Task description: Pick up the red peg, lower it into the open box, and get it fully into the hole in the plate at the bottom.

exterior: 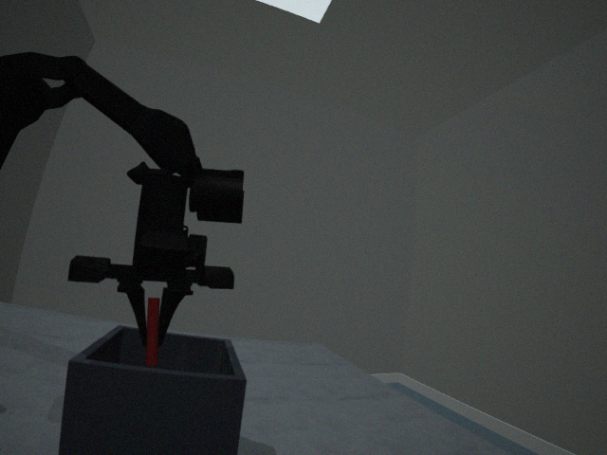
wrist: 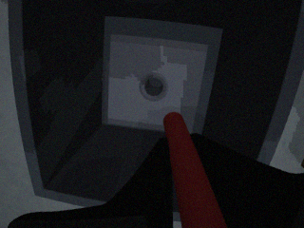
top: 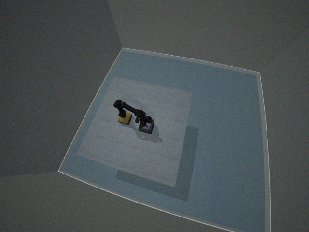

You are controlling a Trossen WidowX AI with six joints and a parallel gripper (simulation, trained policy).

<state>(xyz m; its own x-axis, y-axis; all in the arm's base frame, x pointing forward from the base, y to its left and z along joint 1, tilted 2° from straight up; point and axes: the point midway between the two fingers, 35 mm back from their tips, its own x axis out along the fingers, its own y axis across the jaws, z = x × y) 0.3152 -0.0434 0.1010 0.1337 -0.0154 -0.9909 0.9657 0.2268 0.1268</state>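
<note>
Right now the red peg is 20 mm above my gripper tip. Also, from my gripper tip: pale plate 90 mm below, 20 mm to the right, 20 mm ahead.
</note>
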